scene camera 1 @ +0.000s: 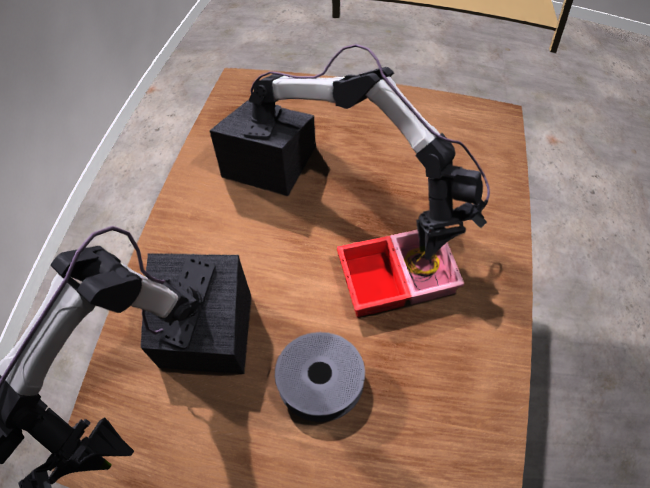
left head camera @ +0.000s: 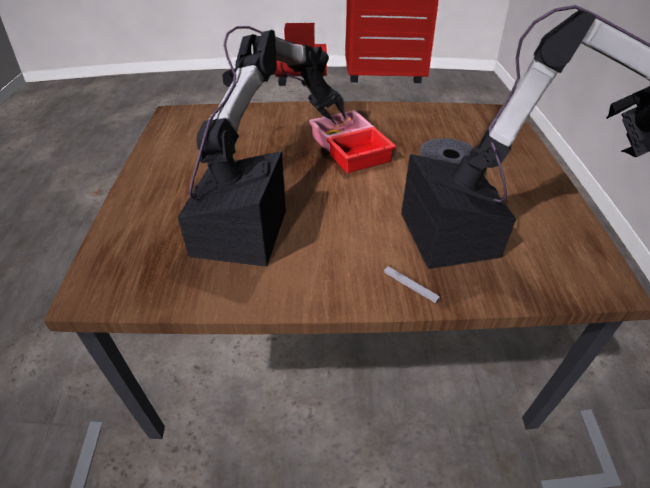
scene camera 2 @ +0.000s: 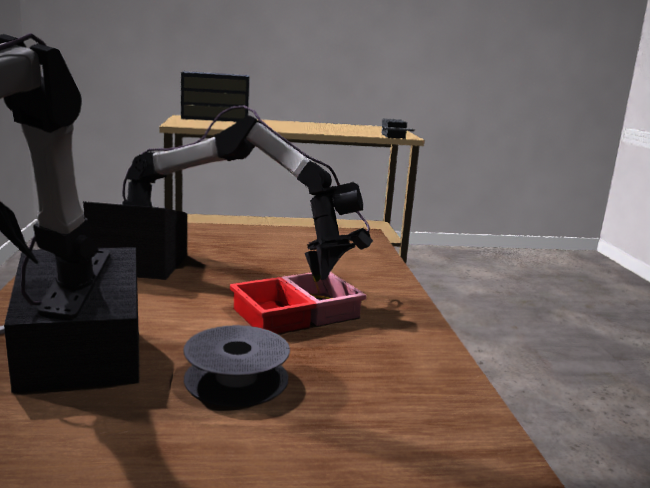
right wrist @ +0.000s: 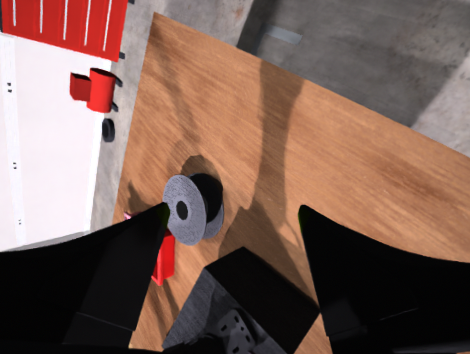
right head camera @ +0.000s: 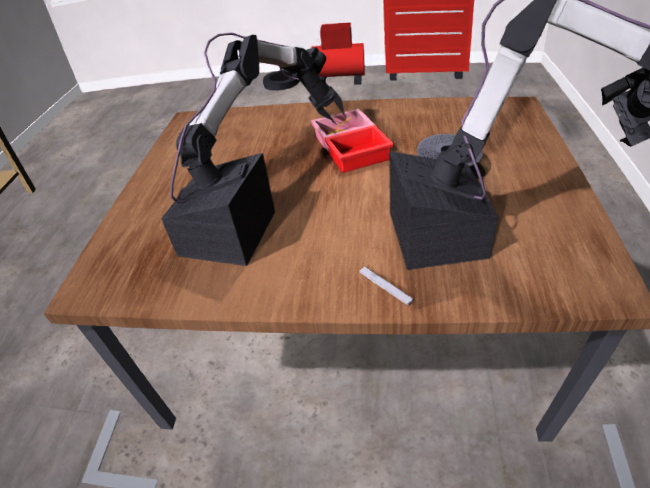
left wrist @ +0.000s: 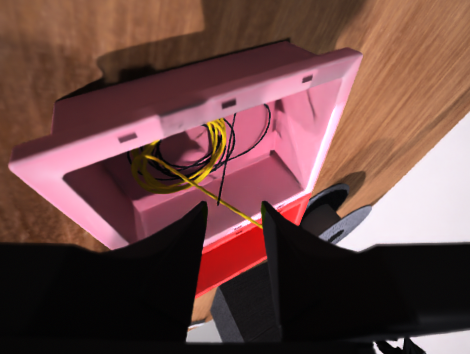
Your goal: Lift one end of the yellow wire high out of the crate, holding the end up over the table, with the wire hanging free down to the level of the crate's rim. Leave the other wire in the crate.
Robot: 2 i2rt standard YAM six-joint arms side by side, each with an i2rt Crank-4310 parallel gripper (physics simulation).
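Frame: origin at the left arm's base, x left, y back, z up, level; metres.
Seen in the pictures: left gripper, fingertip midpoint: (scene camera 1: 425,255) (left head camera: 340,121) (scene camera 2: 320,280) (right head camera: 340,120) (left wrist: 234,204); right gripper, fingertip midpoint: (scene camera 1: 121,460) (left head camera: 616,133) (scene camera 2: 8,289) (right wrist: 233,207) (right head camera: 613,121); left arm's base, origin of the base link: (scene camera 1: 263,122) (left head camera: 231,182) (right head camera: 212,185); right arm's base, origin of the base link: (scene camera 1: 188,302) (left head camera: 462,185) (scene camera 2: 76,282) (right wrist: 214,351) (right head camera: 442,182).
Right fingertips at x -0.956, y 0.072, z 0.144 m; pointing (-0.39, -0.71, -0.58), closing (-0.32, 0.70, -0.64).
Offsets run from my right fingertips to a thing's top centre. "*": to the spot under its first point.
The yellow wire (left wrist: 217,142) (scene camera 1: 424,272) lies coiled in the pink crate @[dx +0.616, dy -0.536, dz -0.247 m] (left wrist: 280,90) (scene camera 1: 435,290) (scene camera 2: 341,309) (left head camera: 316,135). One strand rises slantwise from the coil and passes out of sight at the tip of the right-hand finger in the left wrist view. The thin black wire @[* dx +0.624, dy -0.544, dz -0.252 m] (left wrist: 223,175) lies loosely coiled in the same crate, with a strand sticking up towards the fingers. My left gripper (left wrist: 234,204) (scene camera 1: 427,253) (scene camera 2: 320,278) (left head camera: 338,117) is open, low over the crate, its tips around rim height. My right gripper (right wrist: 233,207) (scene camera 1: 120,458) is open, away from the crate.
A red crate @[dx +0.569, dy -0.405, dz -0.247 m] (left head camera: 367,157) (scene camera 1: 383,305) (scene camera 2: 286,320) adjoins the pink crate. A grey spool @[dx +0.297, dy -0.305, dz -0.244 m] (scene camera 1: 294,367) (scene camera 2: 210,354) (right wrist: 175,225) stands on the table. A light bar @[dx +0.542, dy +0.162, dz -0.300 m] (left head camera: 411,284) (right head camera: 385,286) lies near the table edge, nearest the head cameras.
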